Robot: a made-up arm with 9 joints. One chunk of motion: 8 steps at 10 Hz.
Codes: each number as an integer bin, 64 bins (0 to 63) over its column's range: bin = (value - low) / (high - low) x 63, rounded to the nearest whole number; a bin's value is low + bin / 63 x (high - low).
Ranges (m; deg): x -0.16..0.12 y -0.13..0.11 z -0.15..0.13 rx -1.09..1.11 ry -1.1..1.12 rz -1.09..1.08
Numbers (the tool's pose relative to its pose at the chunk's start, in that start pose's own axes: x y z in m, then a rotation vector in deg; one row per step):
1: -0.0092 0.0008 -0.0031 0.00 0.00 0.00
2: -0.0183 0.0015 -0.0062 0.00 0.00 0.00
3: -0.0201 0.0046 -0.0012 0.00 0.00 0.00
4: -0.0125 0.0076 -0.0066 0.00 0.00 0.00
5: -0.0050 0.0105 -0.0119 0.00 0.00 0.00
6: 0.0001 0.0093 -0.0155 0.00 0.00 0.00
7: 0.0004 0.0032 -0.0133 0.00 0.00 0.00
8: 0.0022 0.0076 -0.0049 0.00 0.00 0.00
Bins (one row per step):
1: 34 34 33 31 31 32
2: 32 35 32 31 31 32
3: 31 35 33 31 31 32
4: 33 36 32 31 31 32
5: 35 37 31 31 31 32
6: 36 37 30 31 31 32
7: 36 35 31 31 31 32
8: 36 36 33 31 31 32

